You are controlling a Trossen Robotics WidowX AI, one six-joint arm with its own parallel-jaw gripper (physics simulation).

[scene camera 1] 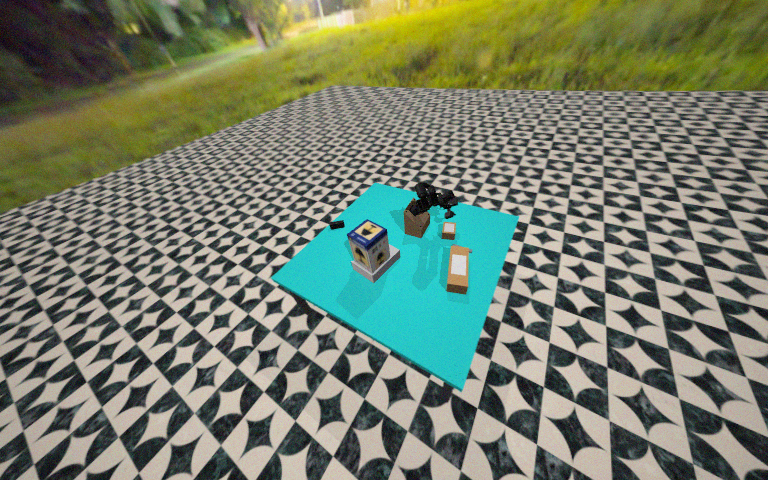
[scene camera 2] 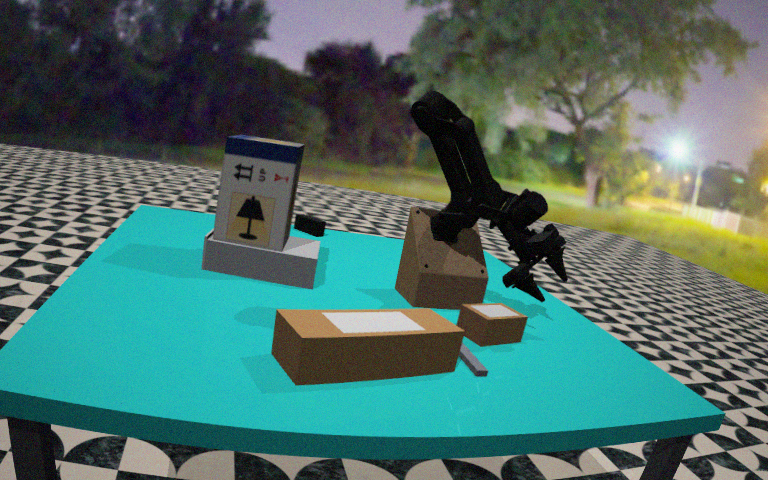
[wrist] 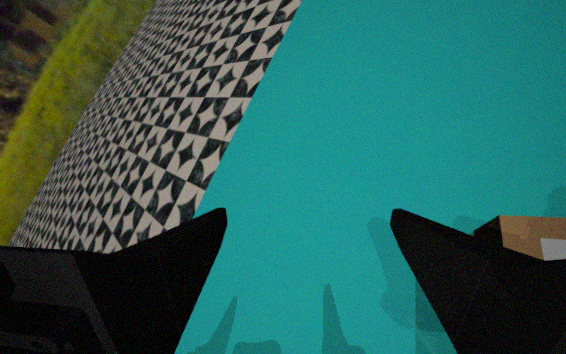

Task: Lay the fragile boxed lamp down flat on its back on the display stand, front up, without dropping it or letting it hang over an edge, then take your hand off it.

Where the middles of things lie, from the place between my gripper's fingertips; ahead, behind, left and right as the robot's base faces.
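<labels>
Boxed lamp point(scene camera 2: 259, 178): 80 mm above my hand, 630 mm ahead of it and 360 mm to the right of it. Relative to the grey display stand point(scene camera 2: 295, 266), my gripper is 70 mm above, 350 mm to the left and 600 mm short of it.
</labels>
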